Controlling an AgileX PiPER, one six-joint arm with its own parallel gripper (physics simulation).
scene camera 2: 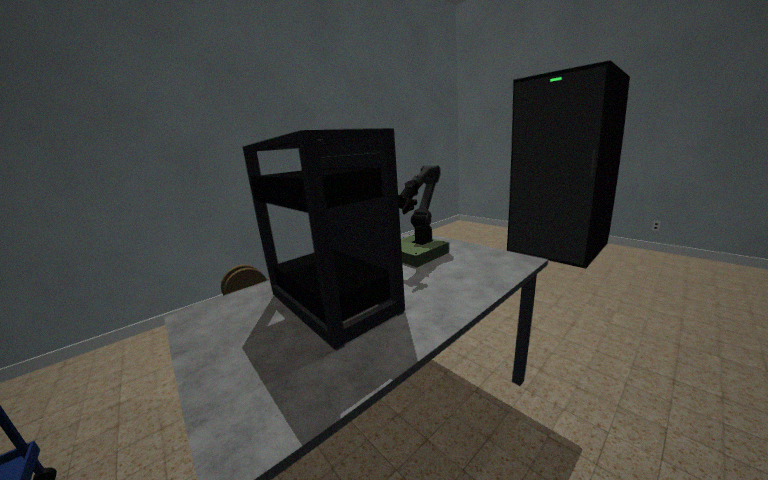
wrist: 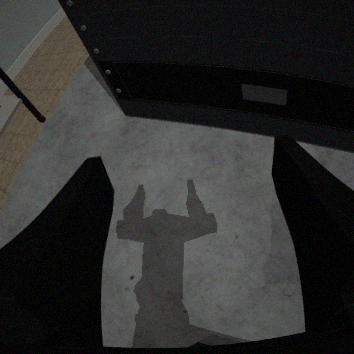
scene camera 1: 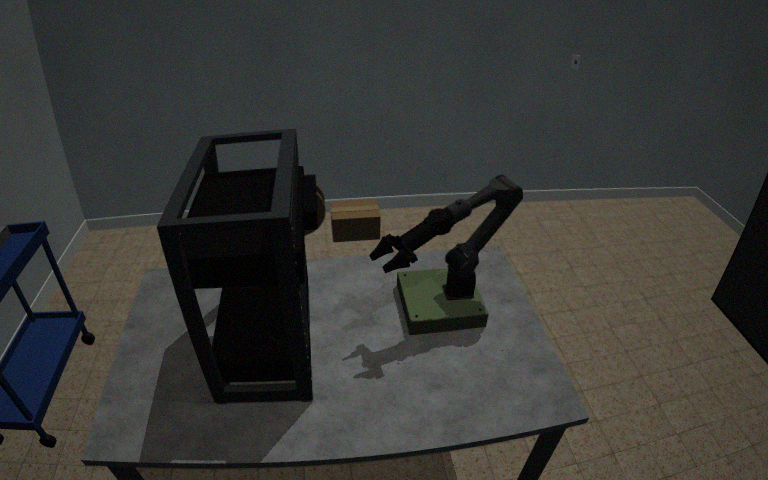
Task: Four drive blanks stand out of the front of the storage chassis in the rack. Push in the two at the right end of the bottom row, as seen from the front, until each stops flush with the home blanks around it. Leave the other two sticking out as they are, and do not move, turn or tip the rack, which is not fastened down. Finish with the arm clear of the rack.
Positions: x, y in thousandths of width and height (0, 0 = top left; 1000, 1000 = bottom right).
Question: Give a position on a dark rack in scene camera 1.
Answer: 320, 482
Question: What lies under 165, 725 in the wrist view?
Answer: The gripper.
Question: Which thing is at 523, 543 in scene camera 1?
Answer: The gripper.
